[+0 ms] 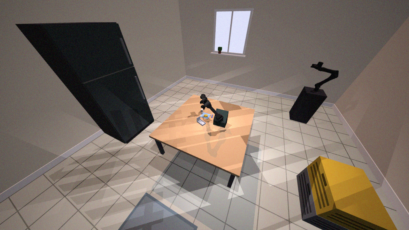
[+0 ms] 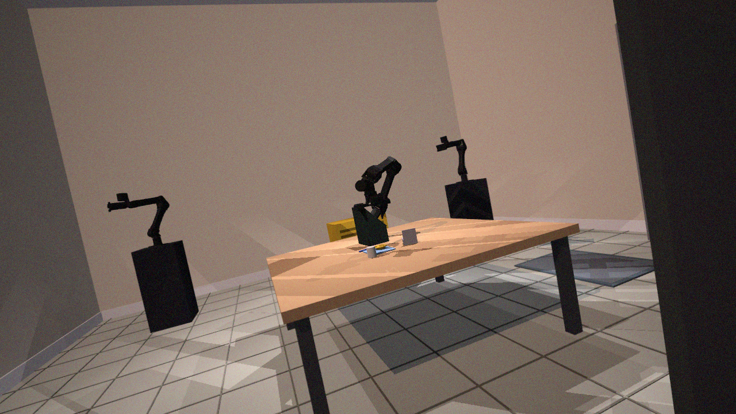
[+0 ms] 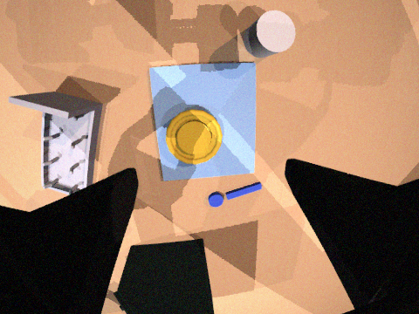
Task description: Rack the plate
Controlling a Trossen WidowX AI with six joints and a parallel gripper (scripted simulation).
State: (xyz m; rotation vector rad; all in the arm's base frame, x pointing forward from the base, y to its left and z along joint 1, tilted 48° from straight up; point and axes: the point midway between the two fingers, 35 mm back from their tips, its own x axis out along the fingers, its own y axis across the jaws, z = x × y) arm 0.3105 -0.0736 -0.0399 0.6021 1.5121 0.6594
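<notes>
The yellow plate is 2 cm behind my gripper tip, 1 cm to the left of it and 14 cm below it. The rest, counted from my gripper tip: blue mat: 1 cm behind, 1 cm to the right, 16 cm below; grey dish rack: 2 cm behind, 18 cm to the left, 14 cm below.
</notes>
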